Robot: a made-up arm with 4 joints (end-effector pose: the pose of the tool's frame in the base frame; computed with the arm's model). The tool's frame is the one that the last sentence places.
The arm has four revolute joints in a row. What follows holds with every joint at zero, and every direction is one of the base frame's.
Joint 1 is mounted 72 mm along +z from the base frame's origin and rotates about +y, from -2.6 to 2.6 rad.
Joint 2 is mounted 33 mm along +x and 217 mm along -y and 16 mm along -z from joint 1 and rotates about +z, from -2.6 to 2.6 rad.
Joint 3 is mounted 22 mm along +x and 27 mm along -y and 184 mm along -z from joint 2 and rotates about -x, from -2.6 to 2.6 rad.
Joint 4 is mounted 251 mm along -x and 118 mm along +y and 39 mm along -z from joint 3 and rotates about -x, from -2.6 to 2.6 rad.
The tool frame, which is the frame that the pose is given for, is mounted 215 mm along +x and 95 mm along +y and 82 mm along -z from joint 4; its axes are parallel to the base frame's.
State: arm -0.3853 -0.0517 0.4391 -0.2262
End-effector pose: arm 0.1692 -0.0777 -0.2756 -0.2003 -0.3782 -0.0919
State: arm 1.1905 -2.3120 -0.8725 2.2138
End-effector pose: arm -0.2069 -0.2205 -0.0727 1.8474 -1.9644 1.3740
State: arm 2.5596 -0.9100 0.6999 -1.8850
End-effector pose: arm -0.2559 -0.1140 0.2013 -0.5078 1.5916 -1.4476
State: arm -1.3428 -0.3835 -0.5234 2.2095
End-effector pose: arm 0.2577 -0.2096 0.0336 -1.1477 -0.6835 -1.2873
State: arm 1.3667 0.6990 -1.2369 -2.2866
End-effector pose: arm -0.0457 -0.2797 -0.0063 -1.7462 -0.3836 1.6388
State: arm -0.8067 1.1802 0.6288 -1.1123
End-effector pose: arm 0.1497 -0.1661 -0.2479 -0.0626 -0.4173 1.2359
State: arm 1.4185 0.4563 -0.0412 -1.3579
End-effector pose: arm -0.1623 -0.0530 0.1109 1.4420 1.4598 -0.6789
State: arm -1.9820 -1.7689 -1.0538 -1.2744
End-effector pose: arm -0.0456 -0.2150 0.1548 -1.4169 1.4763 -0.7869
